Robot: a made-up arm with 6 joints. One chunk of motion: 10 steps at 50 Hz.
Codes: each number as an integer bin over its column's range. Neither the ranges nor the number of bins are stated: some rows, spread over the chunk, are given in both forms.
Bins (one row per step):
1: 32 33 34 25 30 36
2: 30 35 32 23 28 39
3: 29 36 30 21 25 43
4: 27 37 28 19 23 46
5: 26 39 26 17 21 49
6: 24 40 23 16 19 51
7: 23 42 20 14 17 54
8: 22 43 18 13 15 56
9: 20 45 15 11 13 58
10: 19 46 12 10 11 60
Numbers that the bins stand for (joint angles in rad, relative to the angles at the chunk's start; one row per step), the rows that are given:
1: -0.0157 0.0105 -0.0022 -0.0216 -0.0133 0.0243
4: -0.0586 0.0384 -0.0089 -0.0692 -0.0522 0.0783
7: -0.0929 0.0733 -0.0178 -0.1089 -0.0856 0.1214
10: -0.1271 0.1013 -0.0267 -0.1406 -0.1189 0.1538
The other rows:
2: -0.0329 0.0244 -0.0044 -0.0375 -0.0244 0.0405
3: -0.0414 0.0314 -0.0067 -0.0533 -0.0411 0.0621
5: -0.0671 0.0524 -0.0111 -0.0851 -0.0633 0.0944
6: -0.0843 0.0594 -0.0144 -0.0930 -0.0744 0.1052
8: -0.1014 0.0803 -0.0200 -0.1168 -0.0967 0.1322
9: -0.1186 0.0943 -0.0233 -0.1327 -0.1078 0.1430

